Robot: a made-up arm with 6 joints.
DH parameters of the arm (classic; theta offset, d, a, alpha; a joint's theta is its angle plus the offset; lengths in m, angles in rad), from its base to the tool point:
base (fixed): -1.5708 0.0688 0 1.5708
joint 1: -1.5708 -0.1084 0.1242 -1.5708
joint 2: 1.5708 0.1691 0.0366 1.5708
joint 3: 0 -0.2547 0.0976 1.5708
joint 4: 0 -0.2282 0.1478 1.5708
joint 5: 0 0.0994 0.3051 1.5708
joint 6: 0 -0.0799 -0.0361 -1.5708
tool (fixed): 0 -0.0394 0 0
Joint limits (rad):
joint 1: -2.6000..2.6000
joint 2: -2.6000..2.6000
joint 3: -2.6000..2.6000
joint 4: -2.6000..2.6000
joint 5: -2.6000..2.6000
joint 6: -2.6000..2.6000
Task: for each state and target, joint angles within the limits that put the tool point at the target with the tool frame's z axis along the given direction. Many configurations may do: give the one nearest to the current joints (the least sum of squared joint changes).
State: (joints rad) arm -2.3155 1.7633 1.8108 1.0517 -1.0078 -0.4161
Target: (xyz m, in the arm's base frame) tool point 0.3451 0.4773 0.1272 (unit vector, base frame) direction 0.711 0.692 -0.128
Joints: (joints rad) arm -2.2692 1.8985 1.8637 1.5630 -0.7192 -0.7899
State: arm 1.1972 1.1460 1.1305 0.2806 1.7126 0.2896
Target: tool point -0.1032 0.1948 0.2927 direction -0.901 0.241 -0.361
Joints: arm 1.7583 1.0106 1.1013 -0.3917 1.6636 0.0573
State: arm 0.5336 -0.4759 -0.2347 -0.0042 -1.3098 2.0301
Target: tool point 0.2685 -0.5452 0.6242 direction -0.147 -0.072 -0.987
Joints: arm 0.5449 -0.5635 0.3622 0.2372 -2.1473 2.4365
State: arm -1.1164 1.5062 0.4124 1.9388 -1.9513 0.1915
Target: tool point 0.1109 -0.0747 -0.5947 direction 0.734 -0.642 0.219
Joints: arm -1.2508 1.2423 0.1267 2.0893 -1.4157 0.1187
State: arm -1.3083 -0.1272 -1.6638 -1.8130 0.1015 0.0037
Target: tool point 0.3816 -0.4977 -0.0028 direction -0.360 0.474 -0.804
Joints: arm -1.0783 -0.4372 -1.1084 -2.0291 0.3635 0.6903
